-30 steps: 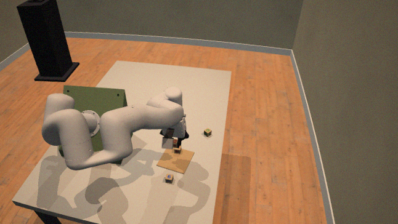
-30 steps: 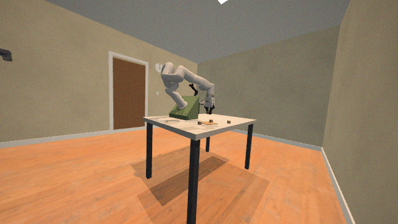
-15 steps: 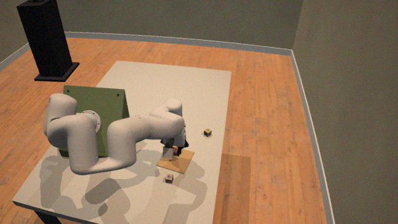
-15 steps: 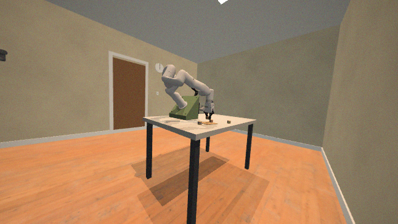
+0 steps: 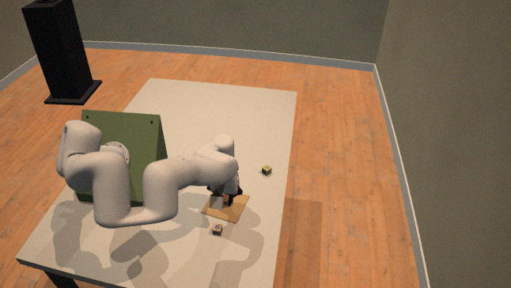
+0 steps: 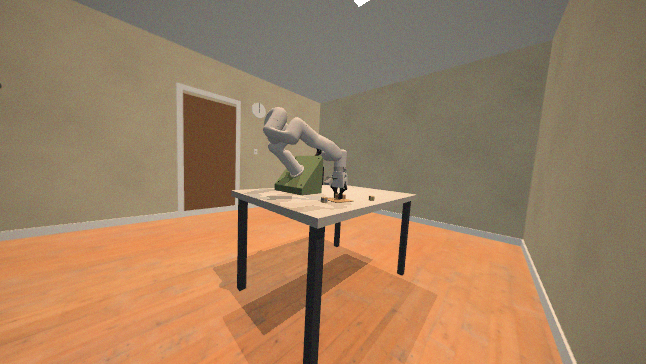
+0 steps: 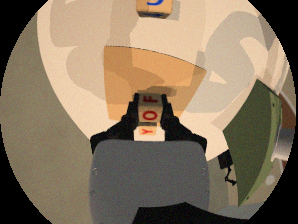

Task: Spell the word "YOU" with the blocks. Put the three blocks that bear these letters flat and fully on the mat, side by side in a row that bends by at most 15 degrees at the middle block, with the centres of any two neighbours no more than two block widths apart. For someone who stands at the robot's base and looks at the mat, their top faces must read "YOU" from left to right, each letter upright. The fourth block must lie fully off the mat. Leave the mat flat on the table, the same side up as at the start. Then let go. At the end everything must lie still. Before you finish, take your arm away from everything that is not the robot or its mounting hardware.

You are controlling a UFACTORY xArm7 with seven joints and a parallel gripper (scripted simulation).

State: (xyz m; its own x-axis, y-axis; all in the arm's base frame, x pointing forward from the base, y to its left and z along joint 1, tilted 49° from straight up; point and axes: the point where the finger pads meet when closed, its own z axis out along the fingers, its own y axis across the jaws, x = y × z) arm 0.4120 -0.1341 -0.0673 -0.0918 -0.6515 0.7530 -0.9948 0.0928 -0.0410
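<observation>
The red block lies 1 cm below my hand. Also, from my hand: tan mat (3 cm below).
</observation>
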